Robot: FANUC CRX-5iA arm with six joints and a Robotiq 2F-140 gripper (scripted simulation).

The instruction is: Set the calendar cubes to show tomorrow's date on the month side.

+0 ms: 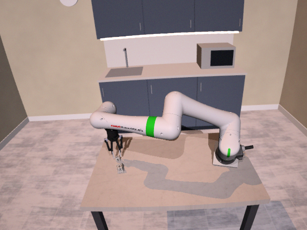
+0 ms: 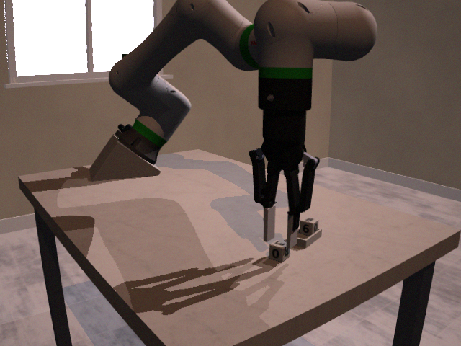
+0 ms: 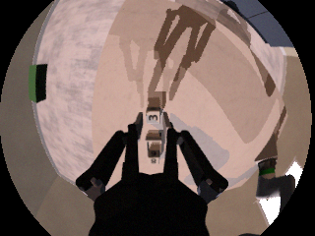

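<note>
The wooden calendar tray is 40 mm behind my hand, 100 mm to the left of it and 60 mm below it.
</note>
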